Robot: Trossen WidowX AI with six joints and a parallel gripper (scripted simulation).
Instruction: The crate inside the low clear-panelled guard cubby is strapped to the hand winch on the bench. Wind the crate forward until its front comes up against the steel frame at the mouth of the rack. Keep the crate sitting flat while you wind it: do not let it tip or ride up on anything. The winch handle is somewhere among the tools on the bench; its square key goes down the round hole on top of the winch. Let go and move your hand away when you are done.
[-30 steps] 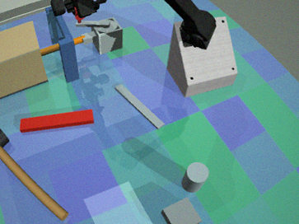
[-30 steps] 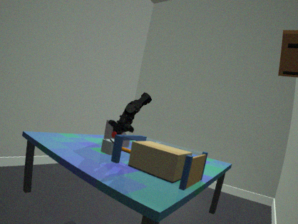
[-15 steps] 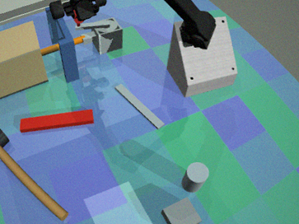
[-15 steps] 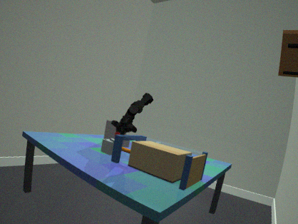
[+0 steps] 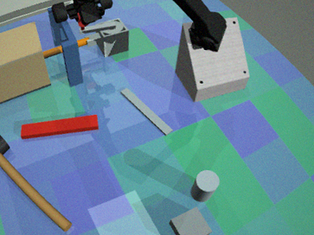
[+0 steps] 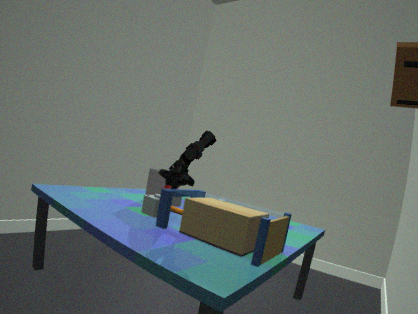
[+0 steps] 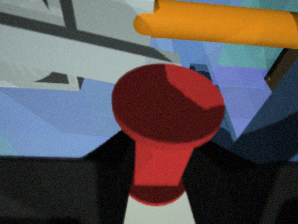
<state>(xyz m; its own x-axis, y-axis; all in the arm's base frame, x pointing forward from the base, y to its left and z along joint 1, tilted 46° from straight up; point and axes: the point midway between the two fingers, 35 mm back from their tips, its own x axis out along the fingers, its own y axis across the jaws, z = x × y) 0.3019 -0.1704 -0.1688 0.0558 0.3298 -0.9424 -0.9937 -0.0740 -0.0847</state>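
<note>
My gripper tip is 4 cm past the crank handle, 3 cm above it and 2 cm to the right of it. Also, from my gripper tip: red knob (2 cm to the left); red bar (32 cm to the left, 15 cm ahead, 13 cm below); grey winch (12 cm behind, 10 cm below, 1 cm to the left).
</note>
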